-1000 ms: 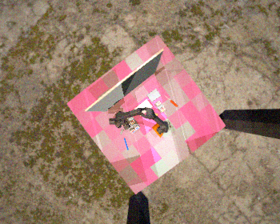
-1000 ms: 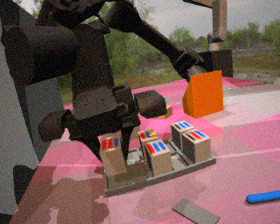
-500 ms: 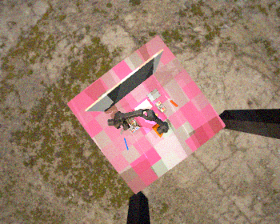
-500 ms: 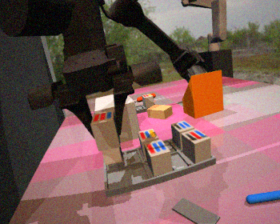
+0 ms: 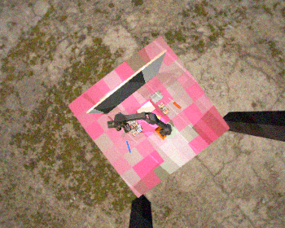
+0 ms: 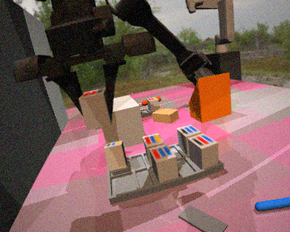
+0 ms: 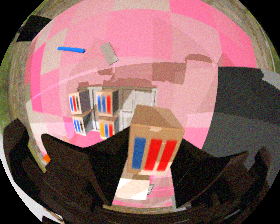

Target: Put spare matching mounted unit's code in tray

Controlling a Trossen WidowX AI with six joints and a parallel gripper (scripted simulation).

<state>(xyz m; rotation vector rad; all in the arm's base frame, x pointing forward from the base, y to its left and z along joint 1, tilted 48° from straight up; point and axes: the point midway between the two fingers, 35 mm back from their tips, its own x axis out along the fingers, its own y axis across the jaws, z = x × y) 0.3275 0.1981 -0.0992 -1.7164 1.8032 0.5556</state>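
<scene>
The shallow grey tray is 410 mm to the right of my gripper tip, 130 mm below it and 10 mm behind it. From my gripper tip the other things lie so: tall grey wall panel: 240 mm to the right, 190 mm ahead, 90 mm above; then tan block: 270 mm to the right, 190 mm behind, 120 mm below; then mounted unit: 220 mm to the right, 90 mm below, 40 mm behind.
</scene>
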